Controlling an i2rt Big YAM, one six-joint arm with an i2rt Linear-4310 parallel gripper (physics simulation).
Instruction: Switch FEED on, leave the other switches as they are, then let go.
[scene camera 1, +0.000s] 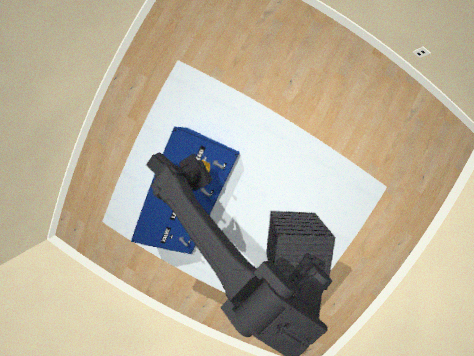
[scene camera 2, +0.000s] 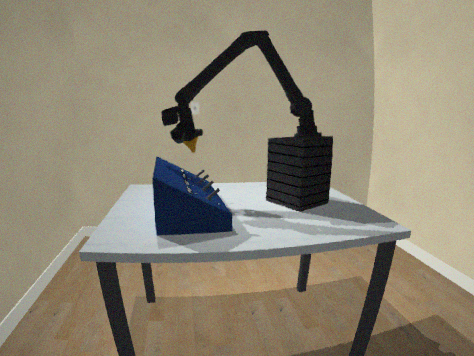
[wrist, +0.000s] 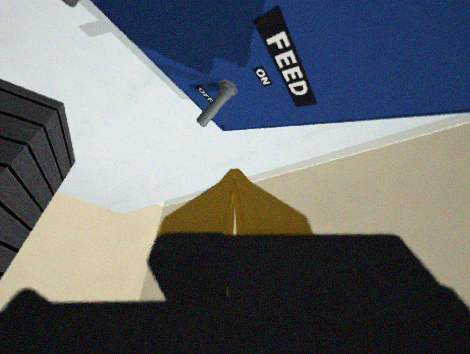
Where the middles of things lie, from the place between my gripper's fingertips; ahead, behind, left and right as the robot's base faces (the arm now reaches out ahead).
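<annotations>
Measured from the blue sloped switch panel (scene camera 1: 183, 142), my gripper is 40 mm short of it and 190 mm to the right of it. My gripper is also 130 mm above the panel.
</annotations>
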